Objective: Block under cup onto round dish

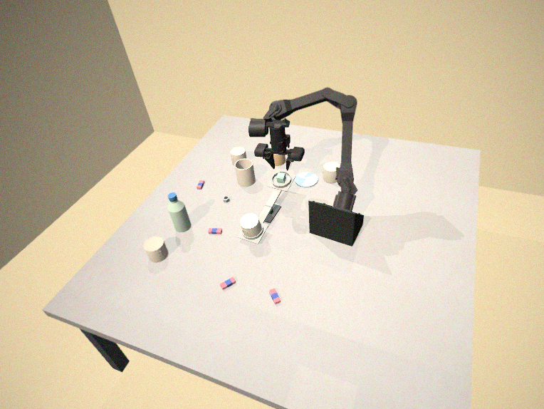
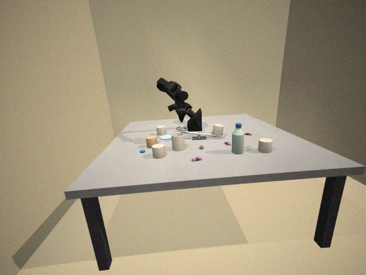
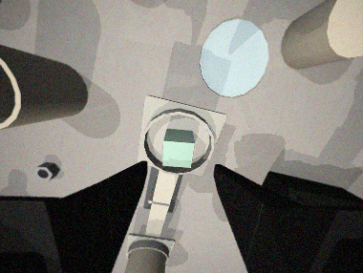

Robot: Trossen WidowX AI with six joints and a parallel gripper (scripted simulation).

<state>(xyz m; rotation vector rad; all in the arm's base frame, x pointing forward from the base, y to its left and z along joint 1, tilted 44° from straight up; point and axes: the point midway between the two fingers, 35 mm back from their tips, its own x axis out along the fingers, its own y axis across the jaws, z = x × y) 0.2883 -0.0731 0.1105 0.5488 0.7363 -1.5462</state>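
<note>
Right now the green block is 40 mm below my gripper tip. The rest, counted from my gripper tip: pale blue round dish 70 mm behind, 110 mm to the right, 130 mm below; then balance 20 mm ahead, 120 mm to the left, 90 mm below; then orange cylinder 110 mm ahead, 190 mm to the right, 90 mm below.
</note>
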